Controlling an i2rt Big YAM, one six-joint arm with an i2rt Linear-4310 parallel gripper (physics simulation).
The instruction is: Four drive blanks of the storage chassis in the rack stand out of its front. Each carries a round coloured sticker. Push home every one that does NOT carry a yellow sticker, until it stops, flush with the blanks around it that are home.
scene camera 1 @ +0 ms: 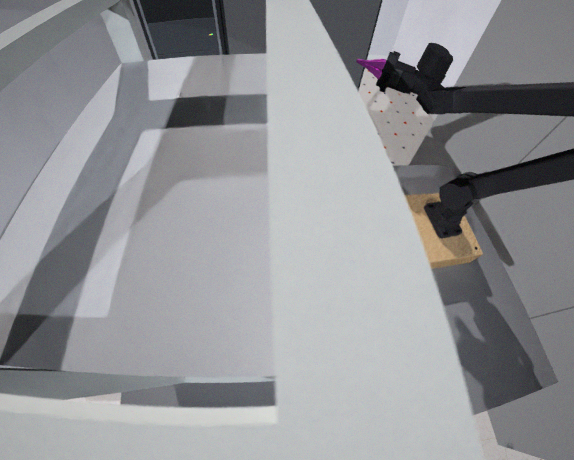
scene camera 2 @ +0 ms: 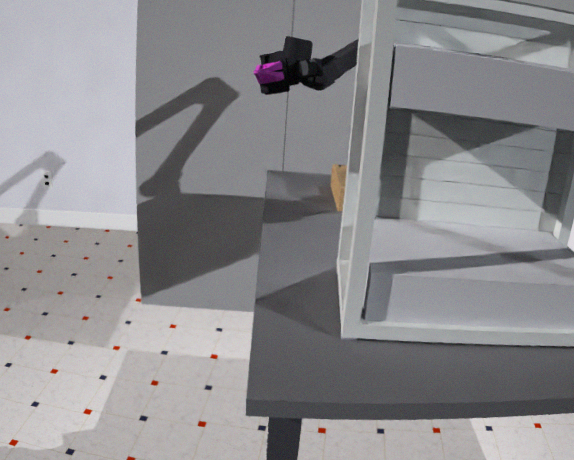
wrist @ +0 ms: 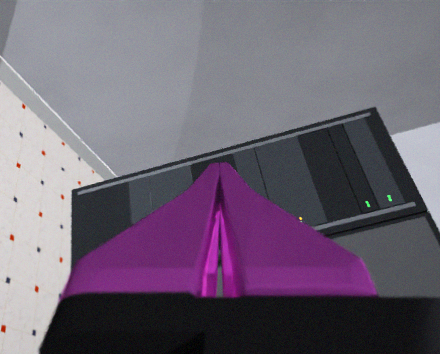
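Where they show: gripper, fingertip midpoint: (scene camera 1: 356,60) (scene camera 2: 256,71) (wrist: 219,178); arm's base, link origin: (scene camera 1: 441,220).
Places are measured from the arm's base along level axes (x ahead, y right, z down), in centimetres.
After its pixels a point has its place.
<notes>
My gripper (scene camera 1: 358,61) @[z -31.3, x 25.5, y 35.9 cm] (scene camera 2: 256,74) @[z -31.3, x 25.5, y 35.9 cm] (wrist: 219,178) @[z -31.3, x 25.5, y 35.9 cm] has magenta fingers. It is shut, tips together, with nothing between them. In scene camera 2 it hangs in the air to the left of the light grey rack (scene camera 1: 340,225) @[z -52.1, x 55.5, y -25.8 cm] (scene camera 2: 357,300) @[z -1.2, x 77.3, y 19.0 cm], apart from it. A plain grey box-shaped unit (scene camera 2: 475,82) @[z -37.4, x 78.9, y 5.6 cm] sits in the rack's upper part; I cannot tell whether it is the storage chassis. The drive blanks and their round stickers do not show in any view, so I cannot tell their colours or how far they stand out.
The arm's base stands on a wooden block (scene camera 1: 442,252) @[z 0.4, x 5.3, y -10.3 cm] (scene camera 2: 338,187) @[z 0.9, x 9.6, y 11.3 cm] on the dark grey table (scene camera 2: 300,370) @[z 6.8, x 85.4, y 28.3 cm]. The rack's near post and side panel stand between scene camera 1 and the arm. A dark cabinet (wrist: 285,137) with small green and yellow lights stands beyond the fingers in the wrist view.
</notes>
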